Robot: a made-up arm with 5 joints. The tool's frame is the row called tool.
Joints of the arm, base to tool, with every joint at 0 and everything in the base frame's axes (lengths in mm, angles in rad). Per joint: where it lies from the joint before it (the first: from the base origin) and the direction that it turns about. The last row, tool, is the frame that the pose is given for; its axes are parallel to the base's.
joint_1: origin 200 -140 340 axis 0 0 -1
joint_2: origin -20 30 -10 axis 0 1 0
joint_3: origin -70 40 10 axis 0.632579 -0.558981 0.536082
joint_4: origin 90 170 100 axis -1 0 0
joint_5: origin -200 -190 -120 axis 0.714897 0.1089 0.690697
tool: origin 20 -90 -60
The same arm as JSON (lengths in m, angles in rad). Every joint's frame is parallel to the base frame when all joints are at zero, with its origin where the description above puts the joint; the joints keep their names.
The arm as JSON. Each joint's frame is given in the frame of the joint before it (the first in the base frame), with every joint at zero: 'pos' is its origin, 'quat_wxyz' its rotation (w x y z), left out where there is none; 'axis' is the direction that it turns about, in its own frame. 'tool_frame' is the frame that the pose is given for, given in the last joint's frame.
{"length_unit": "m", "angle_unit": "rad", "joints": [
  {"joint": "joint_1", "pos": [0.2, -0.14, 0.34], "axis": "-z"},
  {"joint": "joint_2", "pos": [-0.02, 0.03, -0.01], "axis": "+y"},
  {"joint": "joint_3", "pos": [-0.07, 0.04, 0.01], "axis": [0.632579, -0.558981, 0.536082]},
  {"joint": "joint_4", "pos": [0.09, 0.17, 0.1], "axis": "-x"},
  {"joint": "joint_5", "pos": [-0.2, -0.19, -0.12], "axis": [0.714897, 0.1089, 0.690697]}
], "tool_frame": {"pos": [0.02, -0.09, -0.06]}}

